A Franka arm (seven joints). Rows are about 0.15 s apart.
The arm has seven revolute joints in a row. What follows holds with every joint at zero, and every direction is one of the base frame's. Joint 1 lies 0.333 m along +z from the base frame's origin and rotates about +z. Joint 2 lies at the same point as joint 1 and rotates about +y. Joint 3 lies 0.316 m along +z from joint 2 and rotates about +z. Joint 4 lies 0.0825 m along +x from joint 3 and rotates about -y. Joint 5 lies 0.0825 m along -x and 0.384 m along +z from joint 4 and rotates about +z. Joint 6 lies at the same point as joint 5 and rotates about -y. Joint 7 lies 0.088 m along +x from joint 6 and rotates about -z. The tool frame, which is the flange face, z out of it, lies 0.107 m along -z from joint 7; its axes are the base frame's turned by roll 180, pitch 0 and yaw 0 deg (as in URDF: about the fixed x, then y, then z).
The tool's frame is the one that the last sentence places.
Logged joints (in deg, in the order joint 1, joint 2, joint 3, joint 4, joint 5, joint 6, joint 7), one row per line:
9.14 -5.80 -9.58 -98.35 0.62 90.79 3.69
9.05 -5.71 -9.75 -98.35 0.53 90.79 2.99
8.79 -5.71 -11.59 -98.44 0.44 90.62 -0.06
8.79 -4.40 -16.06 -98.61 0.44 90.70 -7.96
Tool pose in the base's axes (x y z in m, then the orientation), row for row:
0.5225 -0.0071 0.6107 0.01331 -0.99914 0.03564 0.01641
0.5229 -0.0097 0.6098 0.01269 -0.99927 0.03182 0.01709
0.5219 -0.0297 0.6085 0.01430 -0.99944 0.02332 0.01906
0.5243 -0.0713 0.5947 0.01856 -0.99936 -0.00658 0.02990
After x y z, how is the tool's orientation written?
As a quaternion, w x y z.
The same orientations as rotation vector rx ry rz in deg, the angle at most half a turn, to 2 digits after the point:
-178.34 6.36 2.93
-178.43 5.68 3.05
-178.28 4.16 3.40
-177.79 -1.17 5.32

